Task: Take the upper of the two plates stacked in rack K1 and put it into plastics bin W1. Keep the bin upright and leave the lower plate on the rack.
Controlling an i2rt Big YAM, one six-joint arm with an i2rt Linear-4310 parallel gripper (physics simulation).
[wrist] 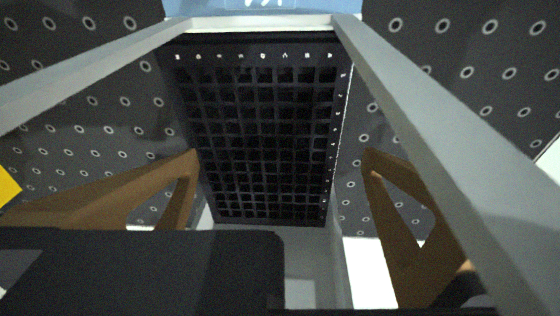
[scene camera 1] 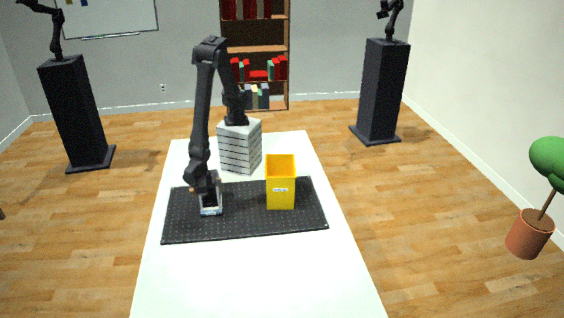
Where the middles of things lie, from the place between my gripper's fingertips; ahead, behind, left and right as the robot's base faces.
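Black plate [wrist: 264,110]: my gripper 1 cm to the right of it. Yellow plastics bin W1 [scene camera 1: 280,172], from my hand: 32 cm to the left, 4 cm ahead, 5 cm above.
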